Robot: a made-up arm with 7 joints. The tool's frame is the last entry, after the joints.
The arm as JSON. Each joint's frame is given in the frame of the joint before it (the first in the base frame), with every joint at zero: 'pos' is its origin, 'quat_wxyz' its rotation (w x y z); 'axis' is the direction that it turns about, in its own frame. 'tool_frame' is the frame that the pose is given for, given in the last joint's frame.
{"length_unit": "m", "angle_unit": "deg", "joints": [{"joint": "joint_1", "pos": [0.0, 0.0, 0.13], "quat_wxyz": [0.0, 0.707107, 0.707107, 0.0], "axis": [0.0, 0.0, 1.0]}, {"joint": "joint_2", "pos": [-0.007, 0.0, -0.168], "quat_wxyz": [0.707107, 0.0, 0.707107, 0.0], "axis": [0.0, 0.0, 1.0]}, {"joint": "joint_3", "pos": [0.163, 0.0, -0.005], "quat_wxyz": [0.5, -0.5, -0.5, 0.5], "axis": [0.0, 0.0, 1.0]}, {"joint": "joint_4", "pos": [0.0, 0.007, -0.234], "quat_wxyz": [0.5, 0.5, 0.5, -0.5], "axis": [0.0, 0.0, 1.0]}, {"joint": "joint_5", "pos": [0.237, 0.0, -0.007], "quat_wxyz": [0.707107, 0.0, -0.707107, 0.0], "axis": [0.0, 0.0, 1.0]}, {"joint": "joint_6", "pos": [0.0, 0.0, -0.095], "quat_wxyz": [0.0, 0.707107, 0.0, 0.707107], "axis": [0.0, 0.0, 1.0]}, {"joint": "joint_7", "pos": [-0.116, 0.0, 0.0], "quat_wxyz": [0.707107, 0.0, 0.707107, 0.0], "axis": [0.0, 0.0, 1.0]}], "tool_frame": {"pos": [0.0, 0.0, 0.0], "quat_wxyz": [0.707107, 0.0, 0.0, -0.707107]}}
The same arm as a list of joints. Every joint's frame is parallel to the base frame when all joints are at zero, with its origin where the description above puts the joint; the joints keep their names.
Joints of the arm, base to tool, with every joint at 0 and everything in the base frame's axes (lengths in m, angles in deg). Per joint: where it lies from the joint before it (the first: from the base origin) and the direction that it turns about. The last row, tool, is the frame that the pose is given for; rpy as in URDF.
joint_1: xyz 0.0000 0.0000 0.1300 axis 0 0 -1
joint_2: xyz 0.0000 -0.0070 0.1680 axis 0 1 0
joint_3: xyz 0.0000 -0.0050 0.1630 axis 0 0 -1
joint_4: xyz 0.0000 -0.0070 0.2340 axis 0 1 0
joint_5: xyz 0.0000 -0.0070 0.2370 axis 0 0 -1
joint_6: xyz 0.0000 0.0000 0.0950 axis 0 1 0
joint_7: xyz 0.0000 0.0000 0.1160 axis 0 0 -1
tool: xyz 0.0000 0.0000 0.0000 rpy 180.00 0.00 0.00

